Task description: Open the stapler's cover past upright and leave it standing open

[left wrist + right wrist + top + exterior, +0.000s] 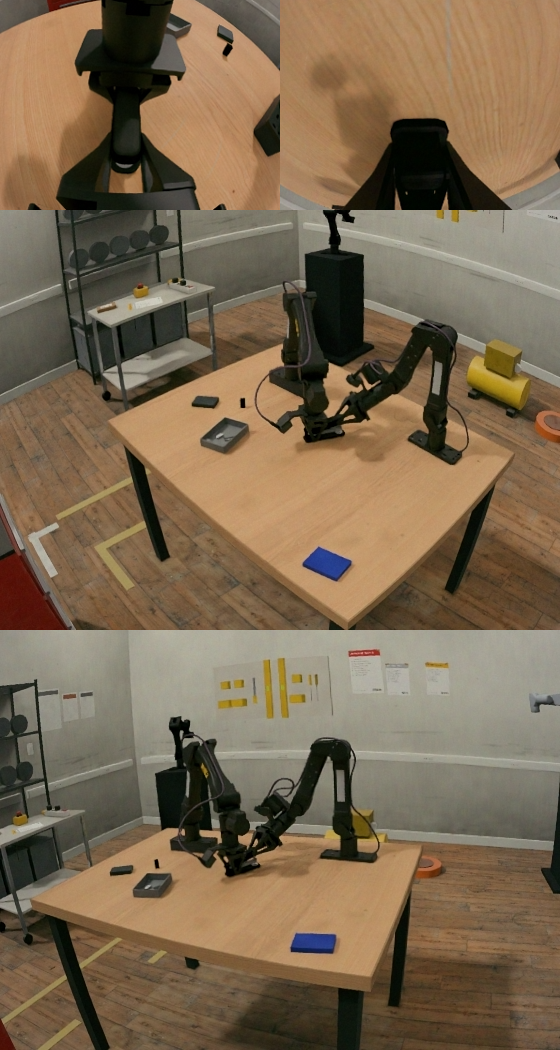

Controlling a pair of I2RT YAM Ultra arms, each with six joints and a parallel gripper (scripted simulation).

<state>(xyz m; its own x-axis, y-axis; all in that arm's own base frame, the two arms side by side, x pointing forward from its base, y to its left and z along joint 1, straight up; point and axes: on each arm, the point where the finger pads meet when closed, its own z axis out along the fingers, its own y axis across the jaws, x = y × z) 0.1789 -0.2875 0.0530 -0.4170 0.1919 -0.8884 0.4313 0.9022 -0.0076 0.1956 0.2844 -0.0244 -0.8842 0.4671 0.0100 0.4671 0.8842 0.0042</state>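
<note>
Right now my right hand is 30 mm past the stapler, 20 mm to the right of it and 20 mm below it. The rest, counted from my right hand: grey tray: 220 mm to the right, 180 mm ahead; black piece: 320 mm to the right, 10 mm ahead; stapler cover: 40 mm above, 30 mm behind, 20 mm to the left.
The stapler cover is 40 mm ahead of my left hand, 20 mm to the right of it and 10 mm below it. Round my left hand: grey tray (250 mm ahead, 260 mm to the right, 40 mm below); then stapler (40 mm ahead, 20 mm to the right, 20 mm below); then black piece (80 mm ahead, 360 mm to the right, 40 mm below).
</note>
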